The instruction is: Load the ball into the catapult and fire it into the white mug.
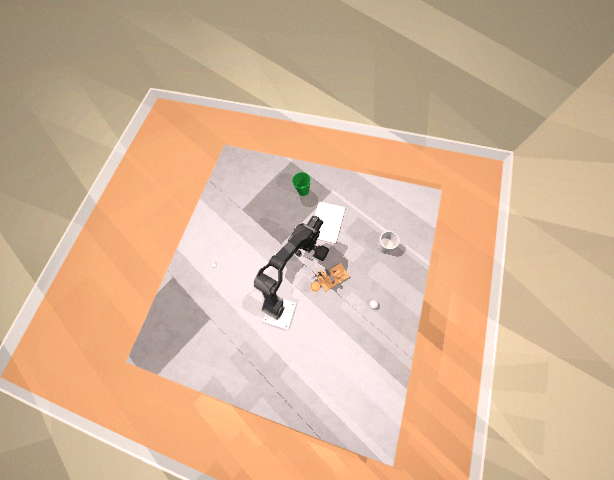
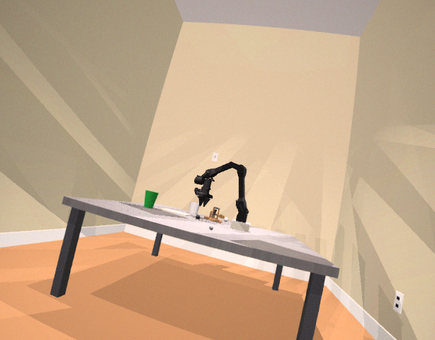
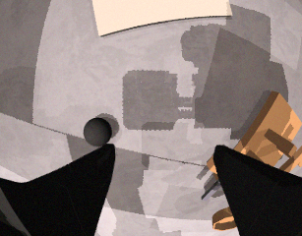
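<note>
Now: gripper tip 2 cm past the dark ball, 7 cm to the right of it and 8 cm above it. Also, from my gripper tip: wooden catapult: 9 cm behind, 11 cm to the right, 4 cm below; green cup: 32 cm ahead, 19 cm to the left, 6 cm below; white flat sheet: 20 cm ahead, 9 cm below.
</note>
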